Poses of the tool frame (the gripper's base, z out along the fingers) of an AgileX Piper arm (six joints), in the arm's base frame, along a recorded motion.
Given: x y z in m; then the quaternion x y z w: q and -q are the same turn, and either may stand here.
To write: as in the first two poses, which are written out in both.
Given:
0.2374 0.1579 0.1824 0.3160 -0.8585 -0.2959 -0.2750
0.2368 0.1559 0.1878 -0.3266 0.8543 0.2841 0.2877
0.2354 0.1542 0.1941 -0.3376 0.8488 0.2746 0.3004
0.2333 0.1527 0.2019 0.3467 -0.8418 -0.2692 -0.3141
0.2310 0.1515 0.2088 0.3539 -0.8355 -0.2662 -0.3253
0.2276 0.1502 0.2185 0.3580 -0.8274 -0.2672 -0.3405
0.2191 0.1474 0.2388 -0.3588 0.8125 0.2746 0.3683
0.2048 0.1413 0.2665 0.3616 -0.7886 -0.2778 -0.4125
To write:
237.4 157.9 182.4 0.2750 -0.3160 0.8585 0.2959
236.8 155.9 187.8 0.2877 -0.3266 0.8543 0.2841
235.4 154.2 194.1 0.3004 -0.3376 0.8488 0.2746
233.3 152.7 201.9 0.3141 -0.3467 0.8418 0.2692
231.0 151.5 208.8 0.3253 -0.3539 0.8355 0.2662
227.6 150.2 218.5 0.3405 -0.3580 0.8274 0.2672
219.1 147.4 238.8 0.3683 -0.3588 0.8125 0.2746
204.8 141.3 266.5 0.4125 -0.3616 0.7886 0.2778

